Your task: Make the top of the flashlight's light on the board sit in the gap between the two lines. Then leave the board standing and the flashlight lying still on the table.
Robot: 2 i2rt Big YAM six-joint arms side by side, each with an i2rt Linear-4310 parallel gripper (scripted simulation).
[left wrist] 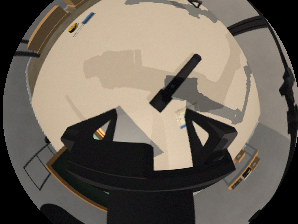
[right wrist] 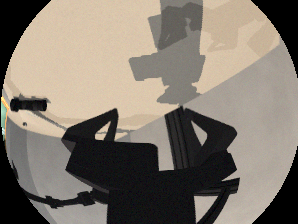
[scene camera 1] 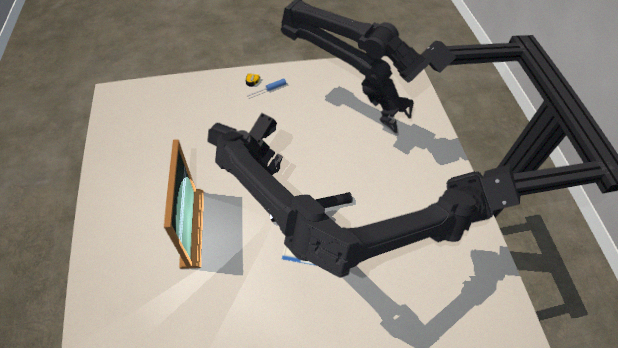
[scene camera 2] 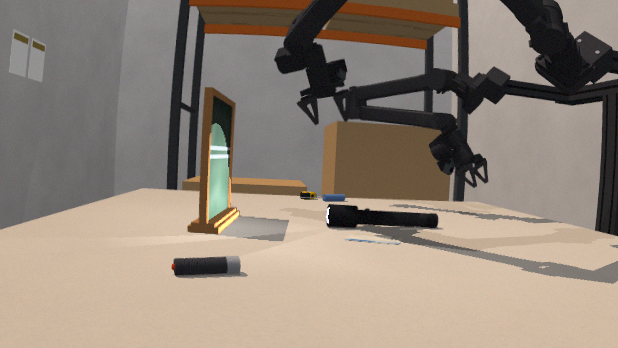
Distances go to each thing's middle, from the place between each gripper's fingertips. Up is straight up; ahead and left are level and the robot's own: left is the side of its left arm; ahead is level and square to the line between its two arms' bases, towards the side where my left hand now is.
Now: left hand (scene camera 2: 331, 122) 280 mm short of the wood-framed board (scene camera 2: 218, 132), 50 mm to the right of it and 120 mm above it.
Now: the wood-framed board 83 cm ahead of my right hand (scene camera 2: 481, 184), 28 cm to the left of it and 4 cm above it.
